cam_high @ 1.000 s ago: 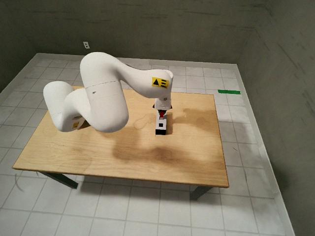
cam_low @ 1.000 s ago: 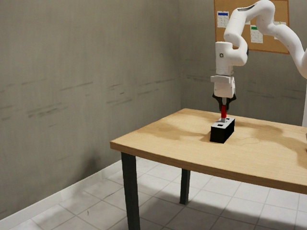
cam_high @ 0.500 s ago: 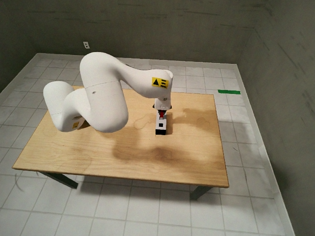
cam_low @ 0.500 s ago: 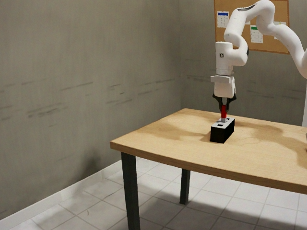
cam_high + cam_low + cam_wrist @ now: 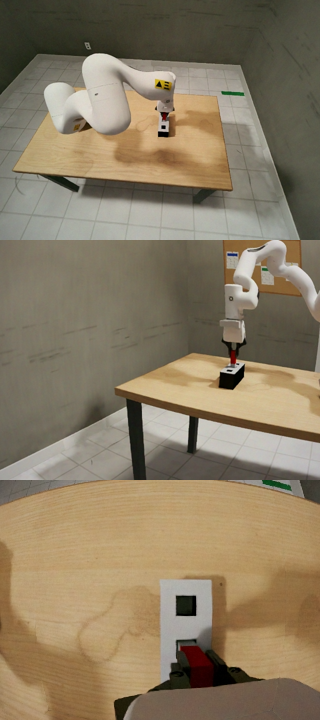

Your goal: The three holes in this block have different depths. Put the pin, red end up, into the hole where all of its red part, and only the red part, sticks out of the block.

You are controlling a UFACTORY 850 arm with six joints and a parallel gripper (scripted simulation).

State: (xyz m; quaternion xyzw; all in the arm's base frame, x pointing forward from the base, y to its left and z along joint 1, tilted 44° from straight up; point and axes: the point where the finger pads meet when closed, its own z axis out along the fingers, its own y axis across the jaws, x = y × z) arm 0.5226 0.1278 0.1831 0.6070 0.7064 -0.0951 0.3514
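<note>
Now: the pin 20 mm below my hand. The rest, counted from my hand: black block 110 mm below.
</note>
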